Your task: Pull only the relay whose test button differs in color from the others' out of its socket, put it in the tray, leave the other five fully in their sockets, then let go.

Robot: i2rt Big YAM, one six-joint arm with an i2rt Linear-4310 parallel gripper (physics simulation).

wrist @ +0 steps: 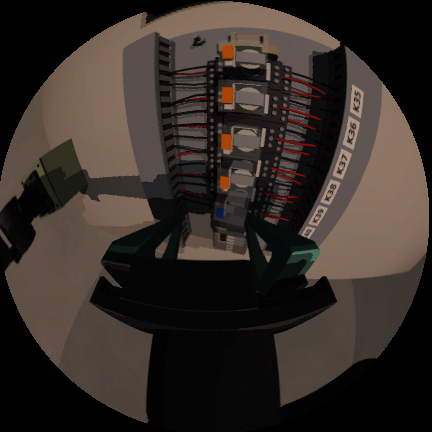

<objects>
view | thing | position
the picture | my gripper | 212, 217
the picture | relay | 232, 209
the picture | relay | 243, 140
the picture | relay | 237, 95
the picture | relay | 236, 176
</objects>
